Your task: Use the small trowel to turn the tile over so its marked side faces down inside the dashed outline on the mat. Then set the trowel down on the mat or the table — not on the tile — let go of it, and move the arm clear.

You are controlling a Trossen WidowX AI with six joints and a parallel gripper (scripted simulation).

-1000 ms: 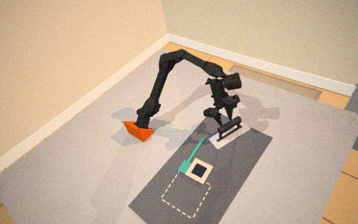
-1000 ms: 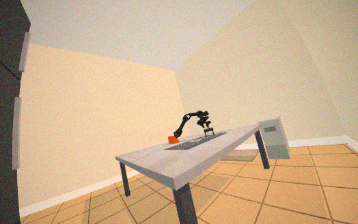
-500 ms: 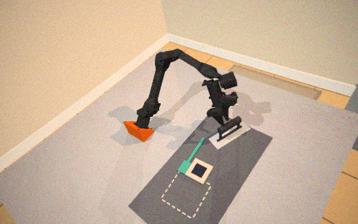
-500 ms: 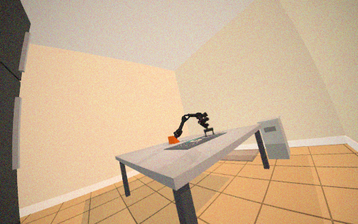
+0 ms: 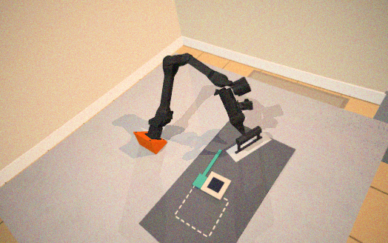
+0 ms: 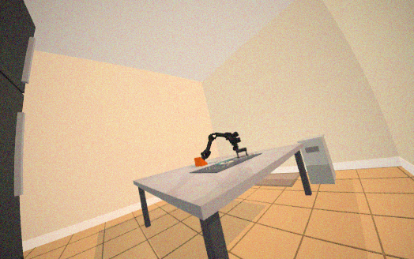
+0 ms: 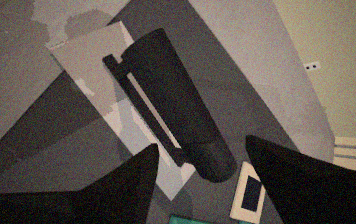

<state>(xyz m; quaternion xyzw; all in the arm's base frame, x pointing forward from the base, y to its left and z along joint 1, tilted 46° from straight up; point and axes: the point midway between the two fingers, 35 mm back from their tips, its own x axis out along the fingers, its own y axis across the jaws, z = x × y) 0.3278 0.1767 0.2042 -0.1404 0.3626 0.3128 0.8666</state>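
Now: the tan tile 4 cm ahead of my gripper tip, 23 cm to the right of it and 8 cm below it. The rest, counted from my gripper tip: dark mat (5 cm ahead, 21 cm to the right, 11 cm below); teal trowel (3 cm behind, 21 cm to the right, 8 cm below).
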